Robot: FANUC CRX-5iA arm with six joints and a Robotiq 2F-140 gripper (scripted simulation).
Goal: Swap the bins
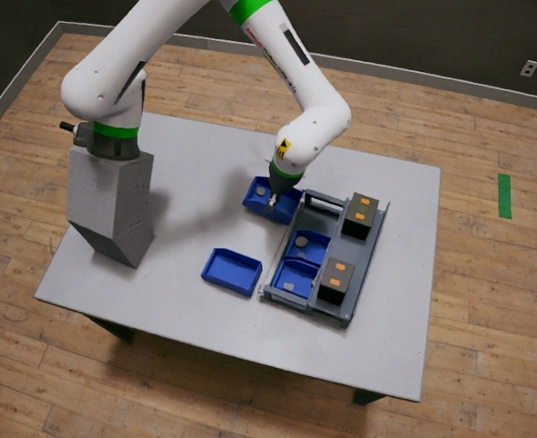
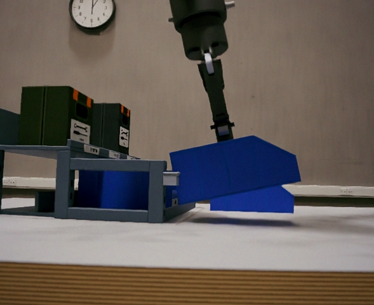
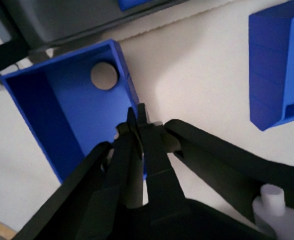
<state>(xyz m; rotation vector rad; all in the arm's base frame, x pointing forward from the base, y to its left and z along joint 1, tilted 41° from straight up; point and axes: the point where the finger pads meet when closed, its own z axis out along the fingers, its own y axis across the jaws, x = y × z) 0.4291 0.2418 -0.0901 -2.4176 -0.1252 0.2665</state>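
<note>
The grey shelf is 21 cm ahead of my hand, 6 cm to the right of it and 5 cm below it.
</note>
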